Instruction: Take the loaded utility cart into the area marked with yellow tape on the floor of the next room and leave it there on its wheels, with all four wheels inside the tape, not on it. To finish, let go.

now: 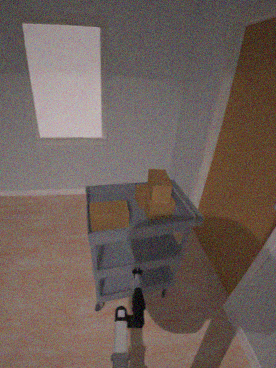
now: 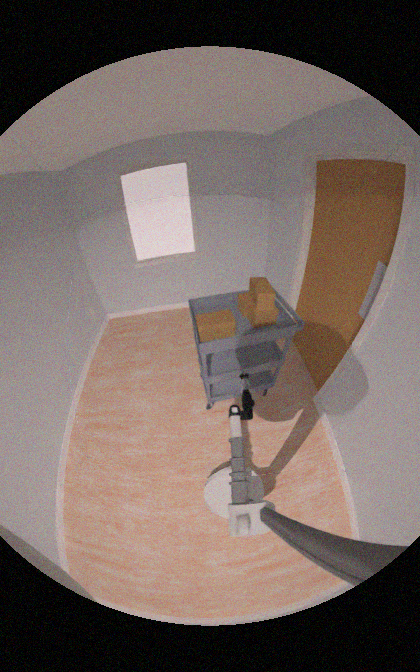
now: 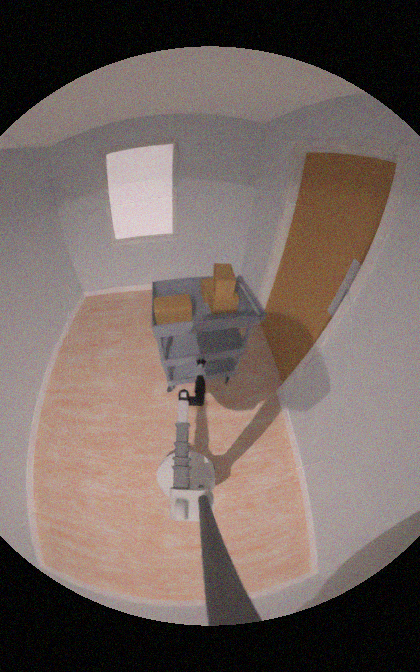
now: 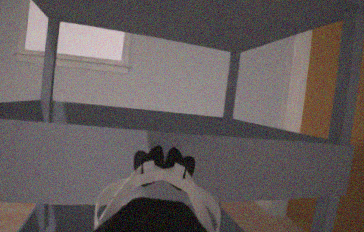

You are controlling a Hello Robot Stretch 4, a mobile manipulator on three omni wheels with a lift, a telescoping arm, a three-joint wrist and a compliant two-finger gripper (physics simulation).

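Frame: origin at the robot's base, x right, y back, z down, level; centimetres.
Seen in the pictures: gripper, fingertip midpoint: [image 1: 137,268] [image 4: 164,159].
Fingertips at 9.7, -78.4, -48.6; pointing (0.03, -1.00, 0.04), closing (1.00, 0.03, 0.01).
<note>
Offsets run from my fingertips to a thing's top centre, as dx, dy, dz.
The grey utility cart [image 1: 112,235] [image 2: 220,346] [image 3: 175,328] [image 4: 75,162] stands upright, with three shelves and a handle along its right end. On its top tray are a low brown box {-17.9, -11.7, -39.9} [image 1: 109,215] [image 2: 216,326] [image 3: 173,309] at the left and several stacked brown boxes {+11.8, -27.7, -51.7} [image 1: 161,192] [image 2: 262,300] [image 3: 225,286] at the right. My gripper [image 1: 137,271] [image 2: 244,376] [image 3: 201,361] [image 4: 164,159] is shut, with no thing visible between its fingertips. It points at the near side wall of the middle shelf, at or very close to it; contact is unclear. Yellow tape does not show.
A tall brown door [image 1: 245,125] [image 2: 355,225] [image 3: 335,215] [image 4: 322,85] is in the right wall, close beside the cart's handle end. A bright window [image 1: 67,82] [image 2: 160,212] [image 3: 141,192] [image 4: 90,42] is in the wall behind the cart. My round base [image 2: 215,492] stands on the wood floor [image 2: 135,450].
</note>
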